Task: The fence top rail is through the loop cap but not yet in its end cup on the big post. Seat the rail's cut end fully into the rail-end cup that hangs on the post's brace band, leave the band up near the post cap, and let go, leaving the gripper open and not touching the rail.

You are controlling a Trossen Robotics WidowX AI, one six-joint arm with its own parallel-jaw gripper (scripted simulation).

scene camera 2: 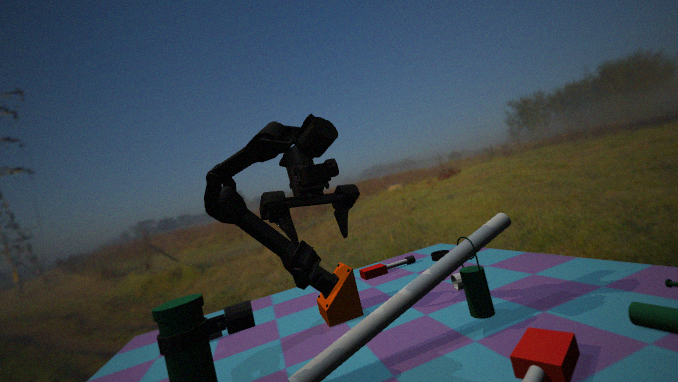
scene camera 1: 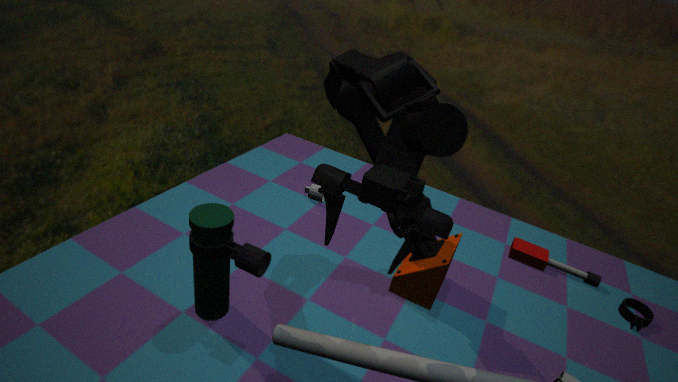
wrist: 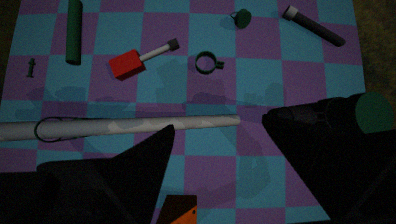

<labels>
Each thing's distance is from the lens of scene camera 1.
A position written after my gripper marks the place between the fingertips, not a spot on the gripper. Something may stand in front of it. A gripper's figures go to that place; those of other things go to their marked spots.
my gripper (scene camera 1: 357,259): 0.54 m
rail-end cup (scene camera 1: 249,258): 0.62 m
dark post (scene camera 1: 211,278): 0.69 m
</labels>
